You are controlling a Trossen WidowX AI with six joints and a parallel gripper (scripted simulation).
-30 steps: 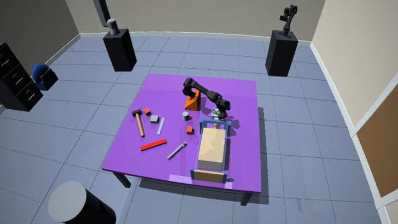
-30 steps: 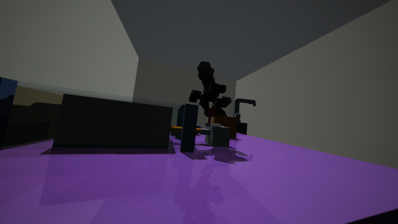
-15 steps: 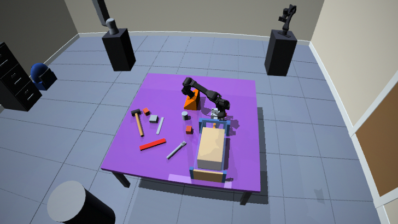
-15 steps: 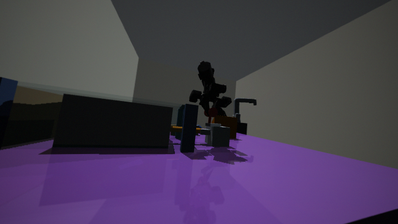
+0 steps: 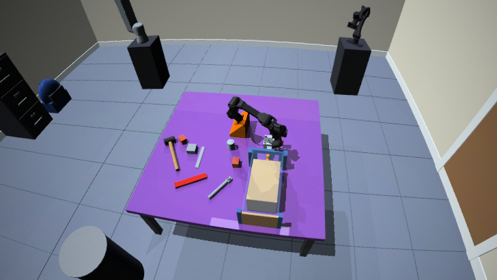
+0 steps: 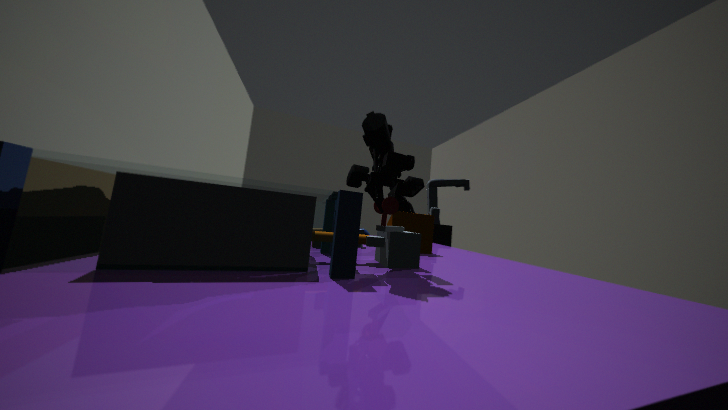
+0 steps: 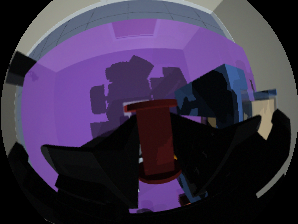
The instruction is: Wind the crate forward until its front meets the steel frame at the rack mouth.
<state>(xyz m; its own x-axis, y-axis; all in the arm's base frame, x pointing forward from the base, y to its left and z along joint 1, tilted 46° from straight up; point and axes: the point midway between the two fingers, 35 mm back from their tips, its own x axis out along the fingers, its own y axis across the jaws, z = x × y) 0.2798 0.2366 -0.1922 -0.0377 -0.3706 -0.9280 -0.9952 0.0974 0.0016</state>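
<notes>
The red knob is 20 mm to the right of my gripper tip. Also, from my gripper tip: grey bar: 40 mm ahead, 600 mm to the right, 130 mm below; grey winch: 100 mm behind, 90 mm to the right, 100 mm below; winch handle: 30 mm behind, 40 mm to the right, 30 mm below.
</notes>
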